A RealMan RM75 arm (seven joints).
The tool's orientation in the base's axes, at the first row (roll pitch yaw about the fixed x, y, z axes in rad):
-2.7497, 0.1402, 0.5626
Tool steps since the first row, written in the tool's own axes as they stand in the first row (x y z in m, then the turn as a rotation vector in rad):
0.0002, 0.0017, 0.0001, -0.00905, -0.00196, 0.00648
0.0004, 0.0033, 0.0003, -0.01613, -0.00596, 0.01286
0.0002, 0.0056, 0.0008, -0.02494, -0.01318, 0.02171
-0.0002, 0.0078, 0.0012, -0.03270, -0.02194, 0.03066
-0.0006, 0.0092, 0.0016, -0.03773, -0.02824, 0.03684
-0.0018, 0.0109, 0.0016, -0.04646, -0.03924, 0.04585
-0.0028, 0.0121, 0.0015, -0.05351, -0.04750, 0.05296
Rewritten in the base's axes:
0.0009, -0.0012, -0.0008, -0.01049, -0.00154, -0.00392
0.0017, -0.0024, -0.0016, -0.02020, -0.00042, -0.00726
0.0024, -0.0042, -0.0029, -0.03359, 0.00302, -0.01140
0.0029, -0.0061, -0.0040, -0.04681, 0.00830, -0.01519
0.0031, -0.0074, -0.0049, -0.05578, 0.01232, -0.01776
0.0029, -0.0094, -0.0053, -0.07083, 0.01891, -0.02063
0.0026, -0.0109, -0.0056, -0.08266, 0.02369, -0.02302

